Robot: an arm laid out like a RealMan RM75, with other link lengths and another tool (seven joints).
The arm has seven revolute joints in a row. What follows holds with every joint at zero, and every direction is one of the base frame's.
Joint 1 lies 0.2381 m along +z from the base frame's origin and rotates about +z.
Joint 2 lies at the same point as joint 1 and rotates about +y.
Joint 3 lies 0.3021 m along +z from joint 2 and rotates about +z.
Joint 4 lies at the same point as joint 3 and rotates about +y.
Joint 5 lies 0.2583 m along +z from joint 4 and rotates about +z.
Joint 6 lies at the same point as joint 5 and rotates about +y.
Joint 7 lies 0.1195 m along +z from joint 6 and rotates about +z.
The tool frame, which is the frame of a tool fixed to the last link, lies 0.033 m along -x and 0.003 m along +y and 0.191 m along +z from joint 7; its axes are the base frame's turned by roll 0.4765, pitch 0 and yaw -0.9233 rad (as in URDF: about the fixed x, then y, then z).
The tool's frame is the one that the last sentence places.
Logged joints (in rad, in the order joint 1, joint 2, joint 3, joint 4, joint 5, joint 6, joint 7), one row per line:
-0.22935 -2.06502 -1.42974 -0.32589 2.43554 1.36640 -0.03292
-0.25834 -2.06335 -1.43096 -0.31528 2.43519 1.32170 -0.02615
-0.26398 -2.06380 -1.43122 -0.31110 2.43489 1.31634 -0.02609
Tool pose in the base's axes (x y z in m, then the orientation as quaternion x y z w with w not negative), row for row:
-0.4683 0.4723 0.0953 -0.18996 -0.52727 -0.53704 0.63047
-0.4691 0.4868 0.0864 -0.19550 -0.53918 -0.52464 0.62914
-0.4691 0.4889 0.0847 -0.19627 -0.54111 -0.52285 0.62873
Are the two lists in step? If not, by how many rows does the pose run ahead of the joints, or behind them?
They are in step.
